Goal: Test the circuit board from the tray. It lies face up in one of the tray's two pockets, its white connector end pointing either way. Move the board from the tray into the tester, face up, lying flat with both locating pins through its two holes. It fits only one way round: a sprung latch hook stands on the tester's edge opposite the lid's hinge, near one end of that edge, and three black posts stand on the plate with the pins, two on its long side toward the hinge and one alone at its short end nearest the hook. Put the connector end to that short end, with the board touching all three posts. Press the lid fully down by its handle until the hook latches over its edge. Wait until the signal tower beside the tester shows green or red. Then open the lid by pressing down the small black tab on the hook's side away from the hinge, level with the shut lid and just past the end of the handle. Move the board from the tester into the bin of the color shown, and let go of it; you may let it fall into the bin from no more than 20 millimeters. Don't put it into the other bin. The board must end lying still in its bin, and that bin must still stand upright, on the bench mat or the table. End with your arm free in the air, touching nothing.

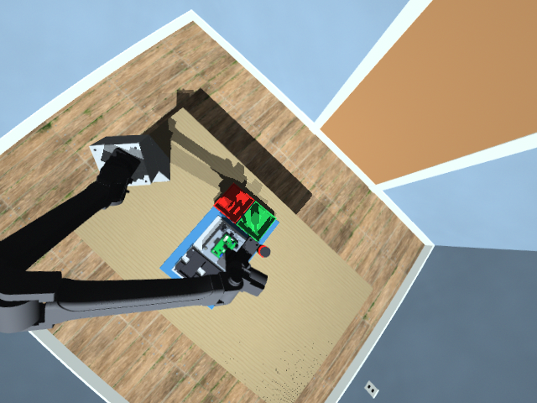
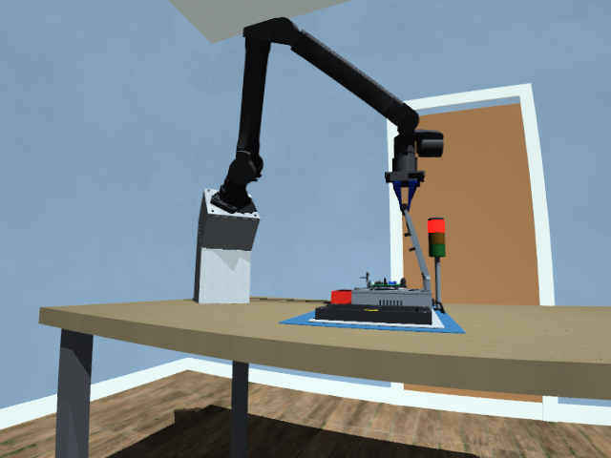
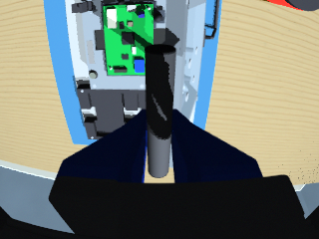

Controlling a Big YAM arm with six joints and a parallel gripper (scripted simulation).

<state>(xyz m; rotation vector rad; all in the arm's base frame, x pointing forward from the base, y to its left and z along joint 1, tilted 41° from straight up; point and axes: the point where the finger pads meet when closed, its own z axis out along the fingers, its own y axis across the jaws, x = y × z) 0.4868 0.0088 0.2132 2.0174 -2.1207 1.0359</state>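
Now: the green circuit board 50 mm behind my hand, 10 mm to the left of it and 200 mm below it. Also, from my hand: black latch hook: 100 mm behind, 80 mm to the left, 180 mm below; then tester plate: 40 mm behind, 10 mm to the left, 200 mm below; then tester lid: 20 mm ahead, 90 mm below.
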